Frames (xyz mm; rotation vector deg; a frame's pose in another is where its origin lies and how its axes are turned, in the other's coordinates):
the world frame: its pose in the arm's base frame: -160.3 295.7 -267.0 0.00 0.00 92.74
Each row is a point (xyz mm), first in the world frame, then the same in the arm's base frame.
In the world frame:
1: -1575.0 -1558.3 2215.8
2: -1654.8 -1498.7 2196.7
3: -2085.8 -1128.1 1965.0
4: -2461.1 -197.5 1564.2
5: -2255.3 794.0 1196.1
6: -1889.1 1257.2 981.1
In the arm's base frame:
1: 1471.5 -1203.0 1948.8
2: 1415.8 -1285.6 1929.7
3: 1066.2 -1733.8 1698.0
4: 154.6 -2153.1 1297.2
5: -845.6 -1995.0 929.1
6: -1325.8 -1651.3 714.1

